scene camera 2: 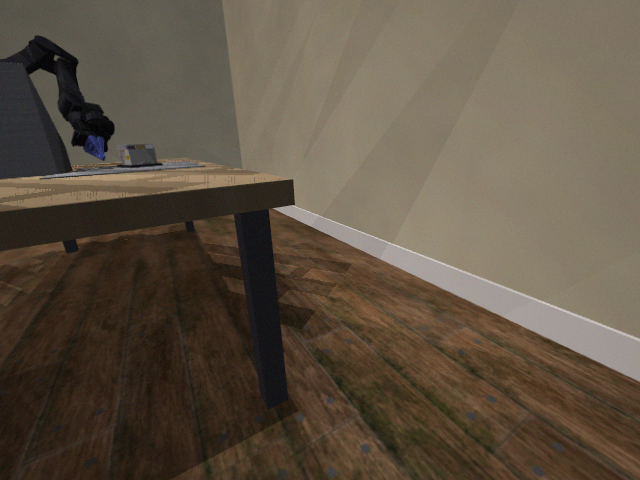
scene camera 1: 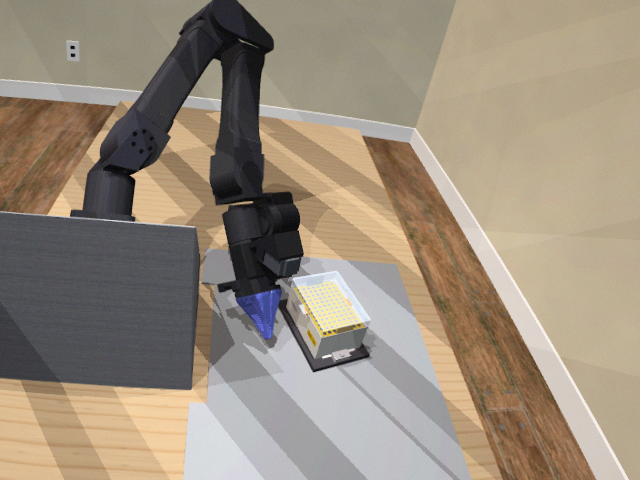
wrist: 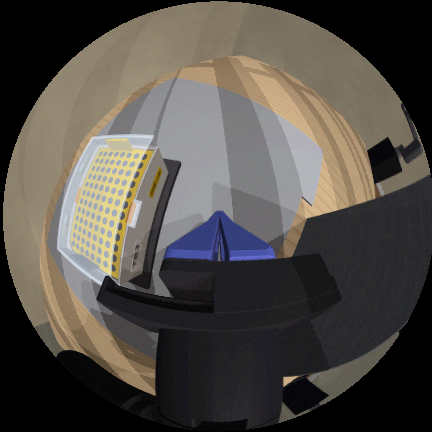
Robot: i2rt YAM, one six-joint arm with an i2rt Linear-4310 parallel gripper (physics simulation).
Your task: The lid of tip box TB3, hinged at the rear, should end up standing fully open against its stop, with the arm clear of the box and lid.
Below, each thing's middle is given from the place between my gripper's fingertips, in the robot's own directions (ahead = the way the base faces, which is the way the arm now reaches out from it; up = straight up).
The lid (scene camera 1: 332, 307) lies 10 cm ahead of my hand, 4 cm to the left of it and 4 cm above it.
